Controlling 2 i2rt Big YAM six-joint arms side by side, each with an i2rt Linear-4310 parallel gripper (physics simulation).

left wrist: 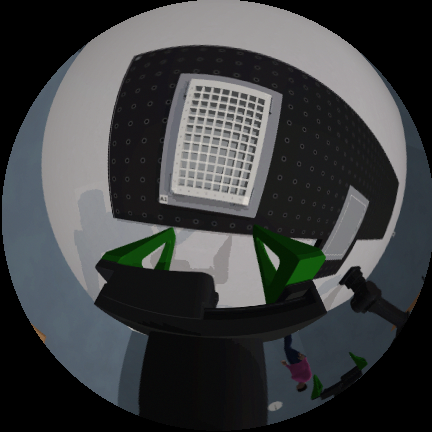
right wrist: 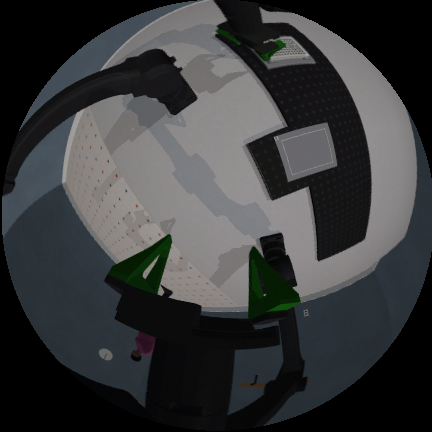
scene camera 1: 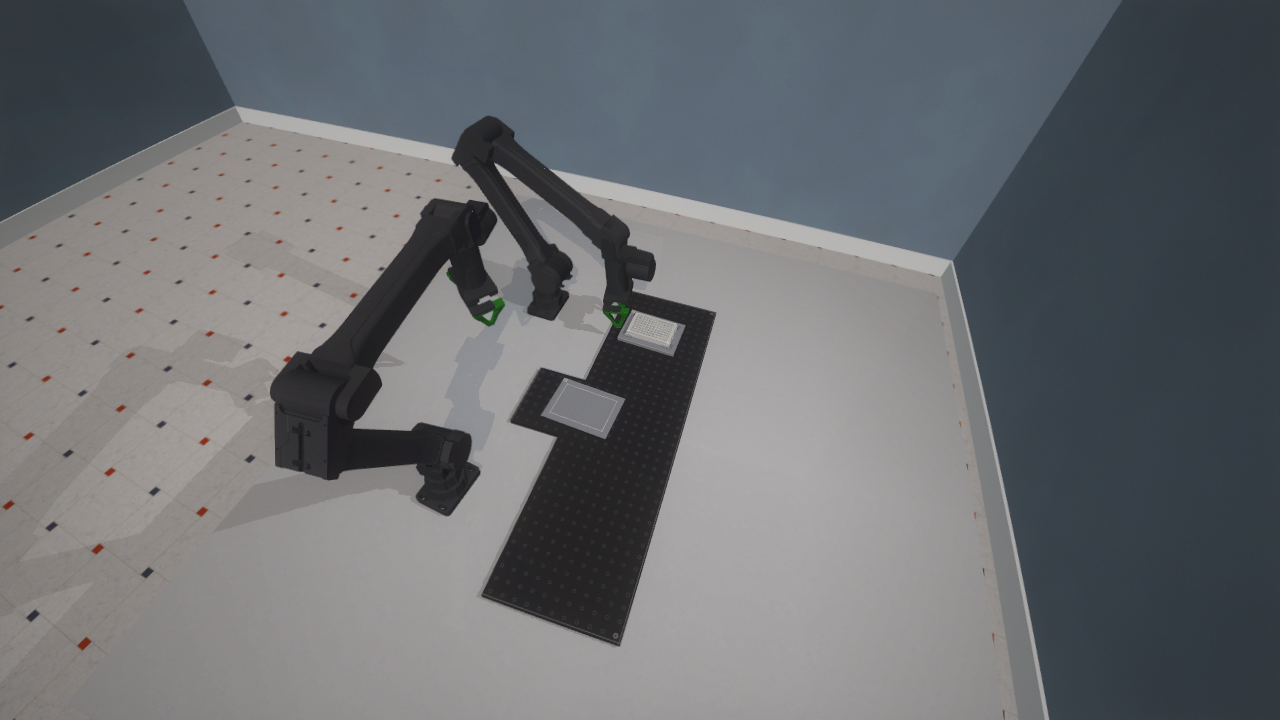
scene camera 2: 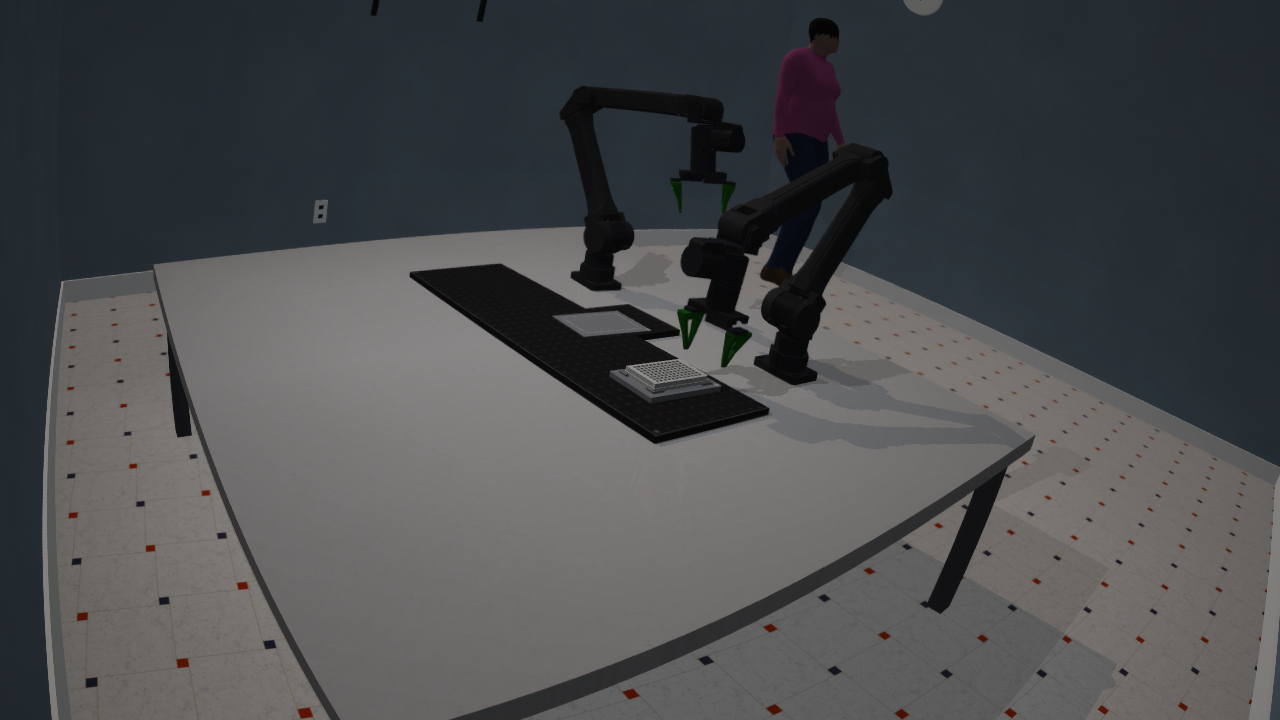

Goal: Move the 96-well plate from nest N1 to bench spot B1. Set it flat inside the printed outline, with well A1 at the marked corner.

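Frame: origin at the left arm's base, x left, y back, z up, level; metres.
Seen in the pictures: left gripper, fingertip midpoint: point(left wrist: 212, 230) point(right wrist: 252, 50) point(scene camera 1: 620, 317) point(scene camera 2: 704, 358); right gripper, fingertip midpoint: point(right wrist: 210, 244) point(scene camera 1: 481, 309) point(scene camera 2: 701, 213); left arm's base at its link origin: point(right wrist: 176, 93) point(scene camera 1: 548, 304) point(scene camera 2: 785, 372); right arm's base at its link origin: point(left wrist: 349, 273) point(right wrist: 272, 245) point(scene camera 1: 449, 485) point(scene camera 2: 595, 283).
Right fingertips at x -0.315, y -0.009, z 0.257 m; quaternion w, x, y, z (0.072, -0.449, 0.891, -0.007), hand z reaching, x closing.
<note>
Offsets run from my right fingertips to a thing's middle. "pt": to the spot under its first point. Level surfaces: height alone.
The white 96-well plate @[dx +0.303, dy -0.315, dz -0.225 m] point(scene camera 1: 651, 328) point(scene camera 2: 666, 372) point(left wrist: 221, 141) point(right wrist: 291, 48) sits in the grey nest point(scene camera 2: 708, 389) point(left wrist: 266, 165), whose A1 label shows at its lower left corner in the left wrist view. The grey bench spot @[pt dx -0.002, dy -0.234, dz -0.243 m] point(scene camera 1: 583, 407) point(scene camera 2: 601, 323) point(left wrist: 345, 226) point(right wrist: 306, 152) carries a thin printed outline with no plate on it. My left gripper point(scene camera 2: 712, 341) point(left wrist: 212, 230) is open and empty, above and beside the plate at the bench-side edge of the nest. My right gripper point(scene camera 2: 704, 201) point(right wrist: 210, 244) is open and empty, high above the table, away from the plate.
The black perforated board @[dz -0.244 m] point(scene camera 1: 599, 510) point(scene camera 2: 483, 291) point(left wrist: 135, 110) point(right wrist: 345, 200) lies under the nest and the spot, with a side extension beneath the spot. The white table @[dz -0.257 m] point(scene camera 1: 769, 501) point(scene camera 2: 375, 465) surrounds it. A person in a pink top point(scene camera 2: 808, 94) stands behind the arms.
</note>
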